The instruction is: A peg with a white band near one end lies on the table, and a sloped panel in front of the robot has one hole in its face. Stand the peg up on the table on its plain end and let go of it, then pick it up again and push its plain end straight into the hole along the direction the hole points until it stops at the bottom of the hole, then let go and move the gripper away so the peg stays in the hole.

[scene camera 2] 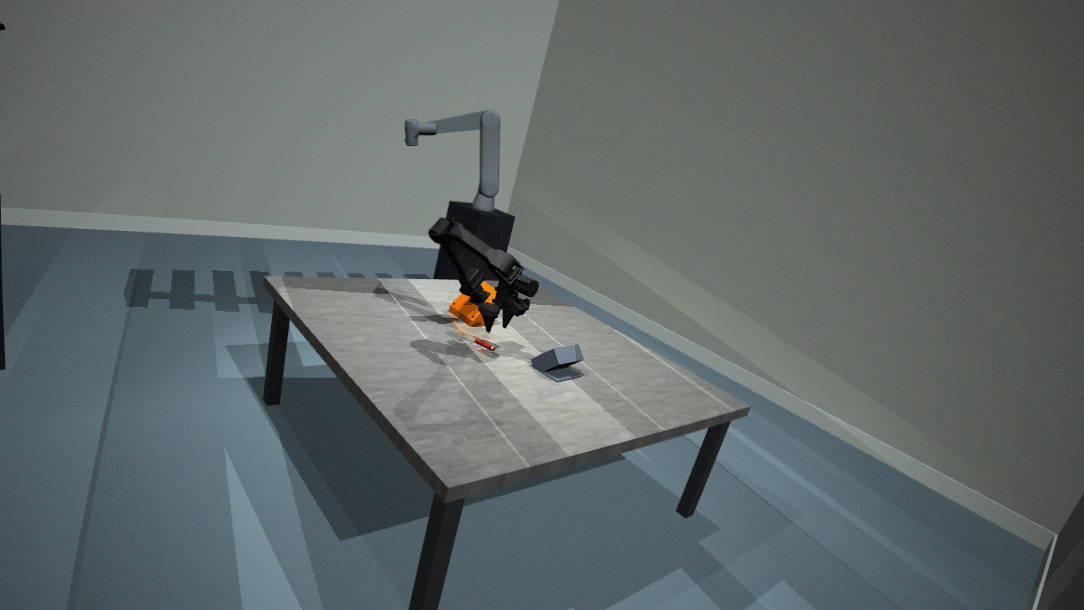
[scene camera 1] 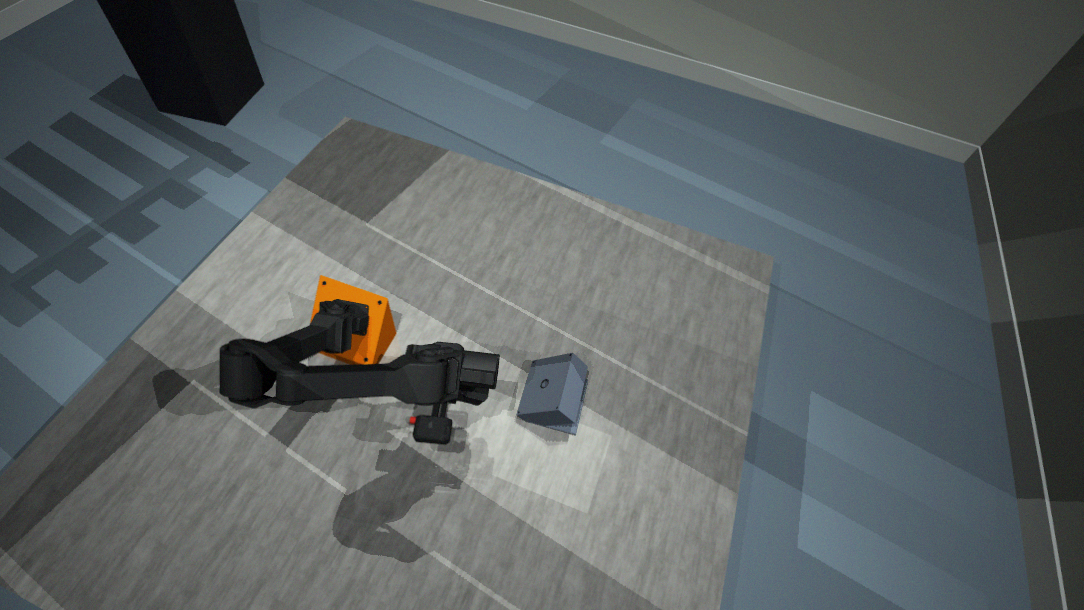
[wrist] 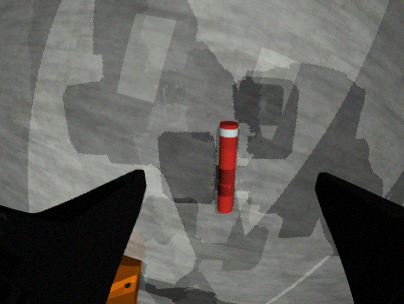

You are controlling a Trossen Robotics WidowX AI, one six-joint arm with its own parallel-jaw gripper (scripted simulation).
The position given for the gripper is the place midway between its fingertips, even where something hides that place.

The gripper (scene camera 1: 442, 409) is open and holds nothing. Further things: a red peg (wrist: 229, 129) and a grey sloped panel (scene camera 1: 566, 374).
The gripper shows as well in scene camera 2 (scene camera 2: 496, 330) and in the wrist view (wrist: 234, 180). The grey sloped panel is seen too in scene camera 2 (scene camera 2: 556, 358).
